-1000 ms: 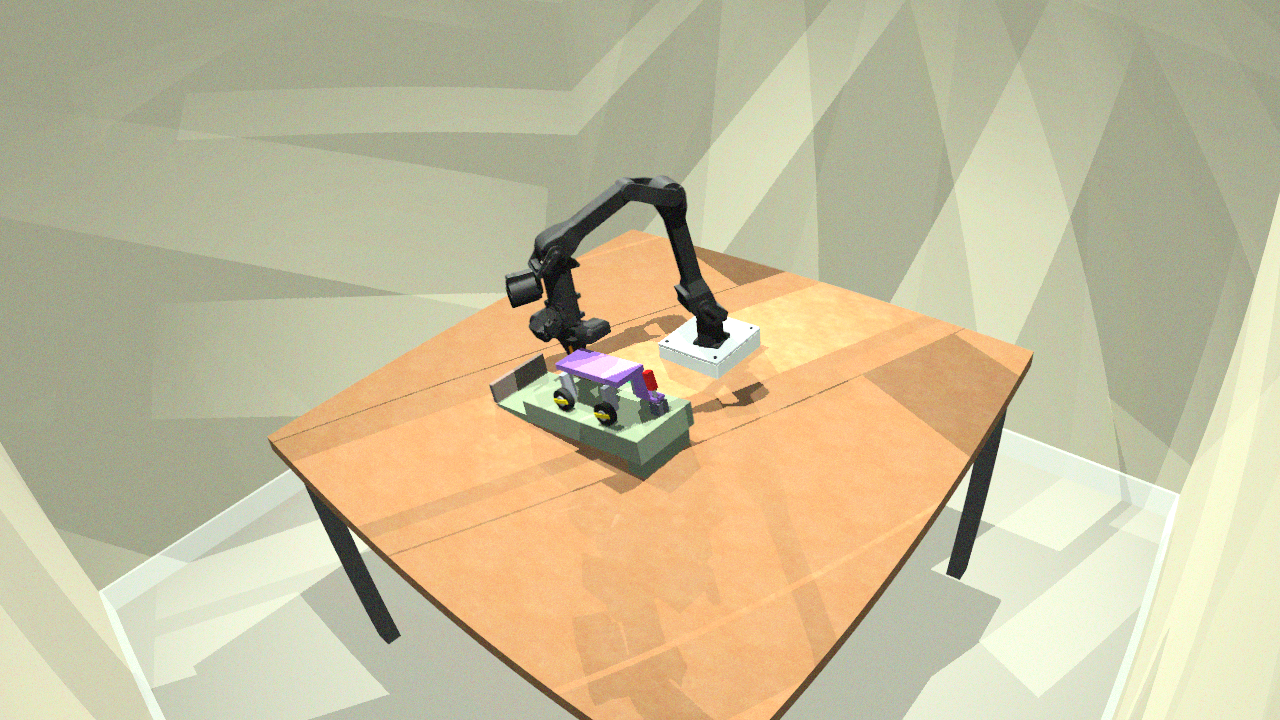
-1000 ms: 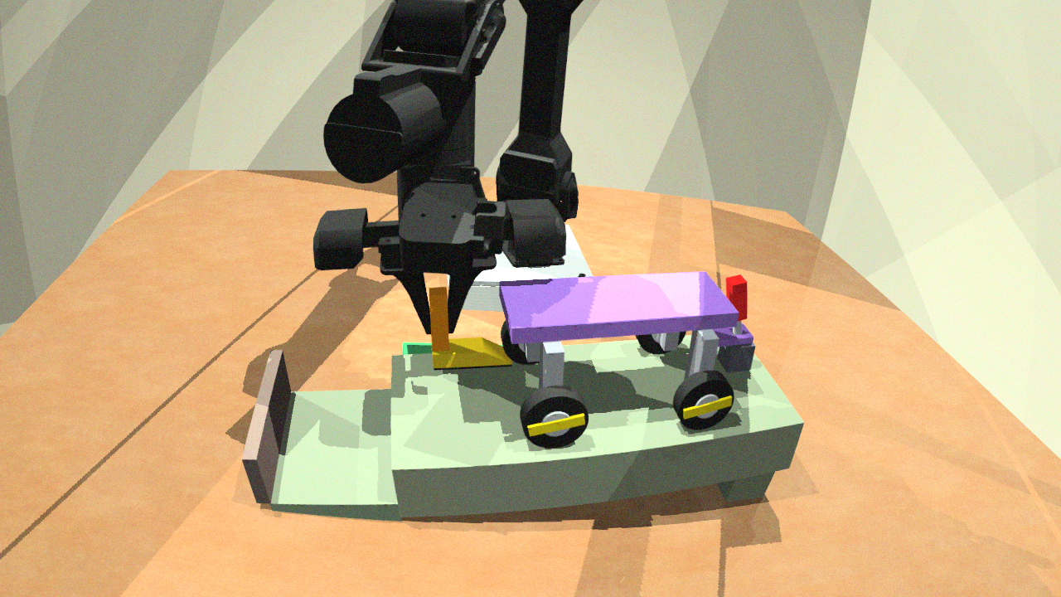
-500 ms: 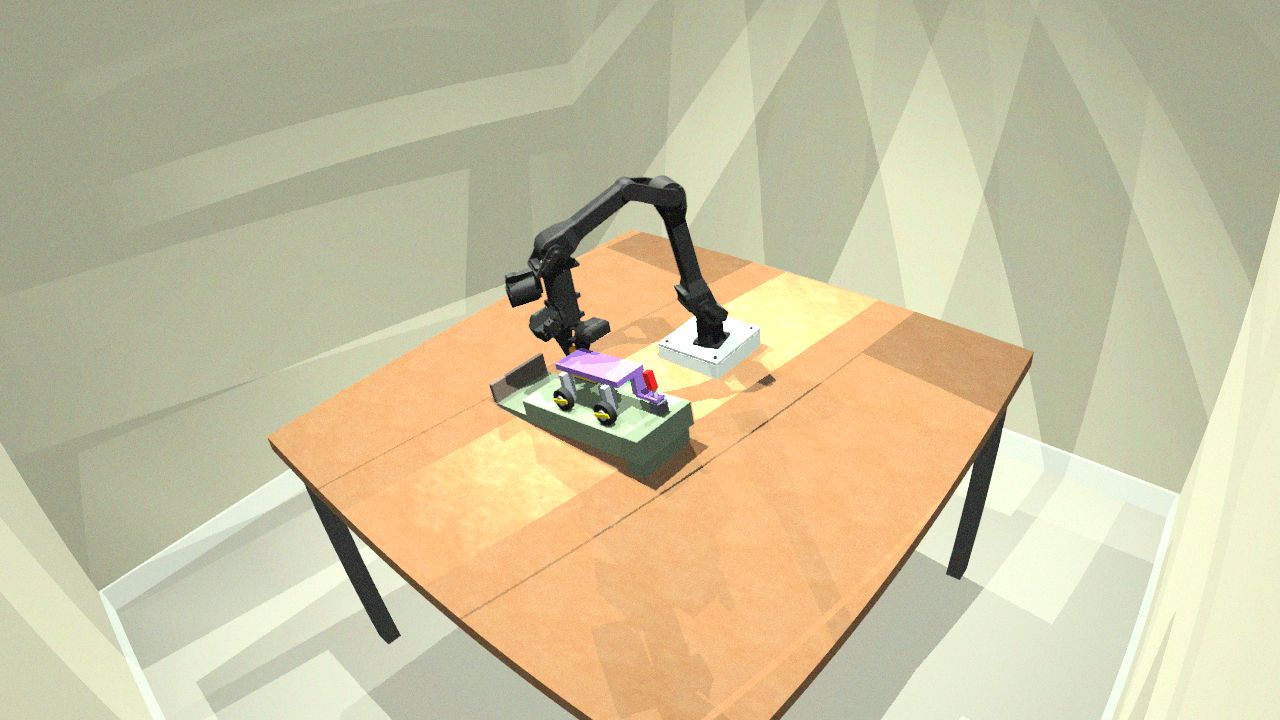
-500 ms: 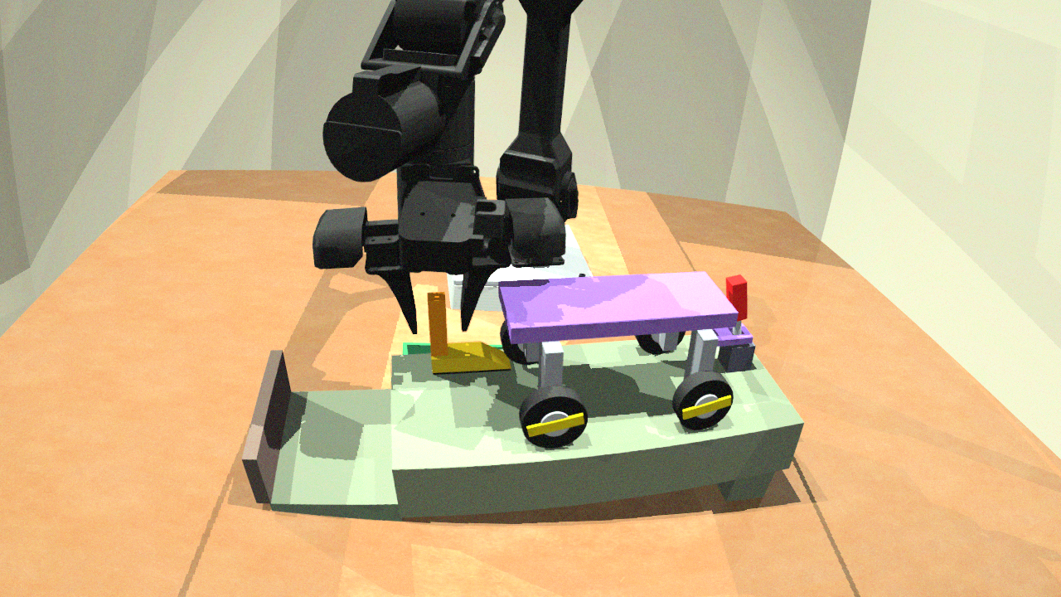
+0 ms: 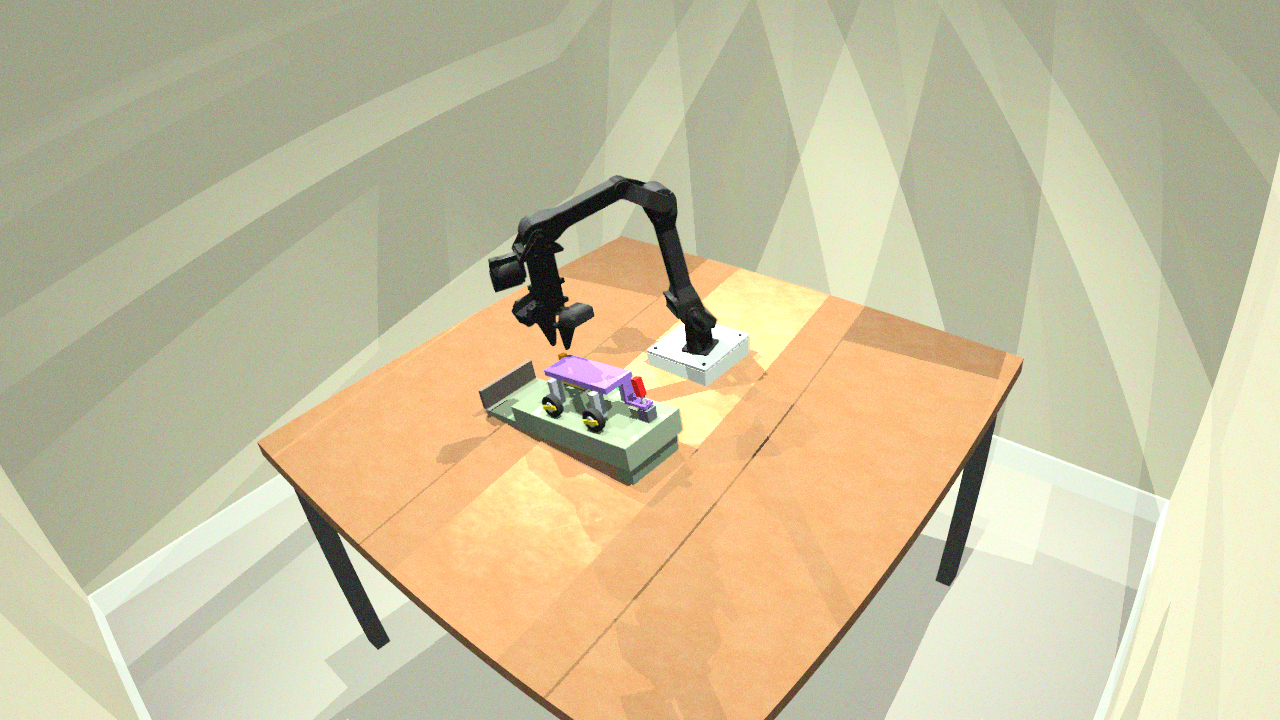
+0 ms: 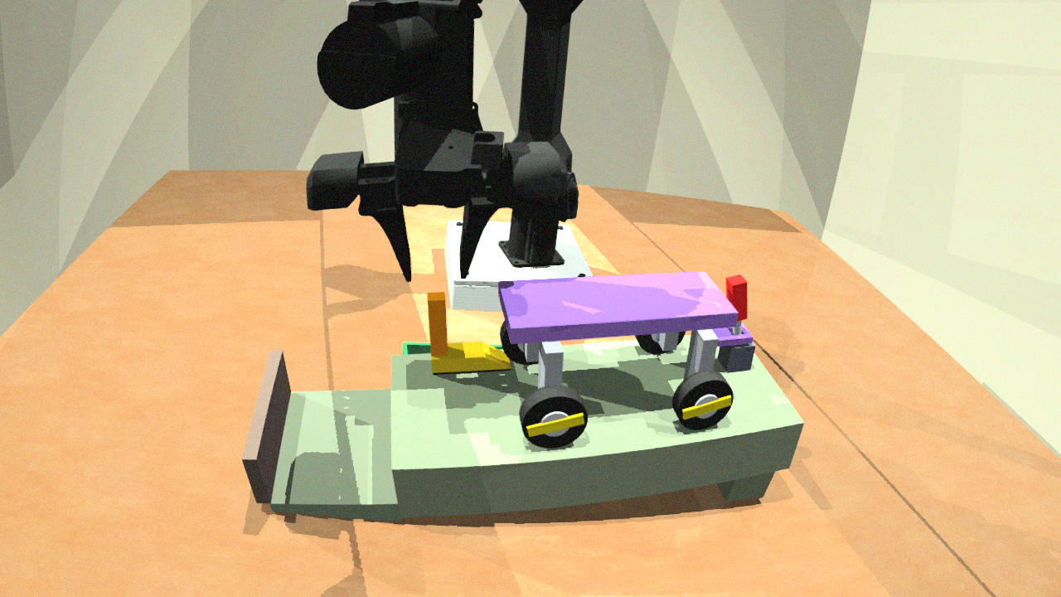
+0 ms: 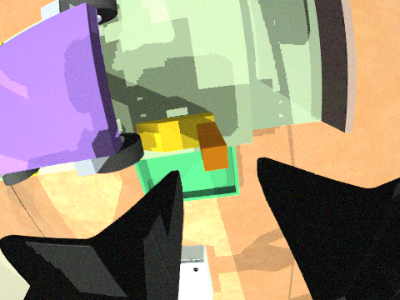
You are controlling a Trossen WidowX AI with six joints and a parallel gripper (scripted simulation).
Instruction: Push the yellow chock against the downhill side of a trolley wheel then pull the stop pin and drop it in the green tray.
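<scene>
My gripper tip is 240 mm to the right of the red-headed stop pin, 80 mm short of it and 10 mm above it. Also, from my gripper tip: green tray (150 mm below, 60 mm behind, 50 mm to the left); purple trolley (120 mm to the left, 80 mm ahead, 30 mm below); yellow chock (60 mm below, 30 mm to the left, 10 mm ahead).
</scene>
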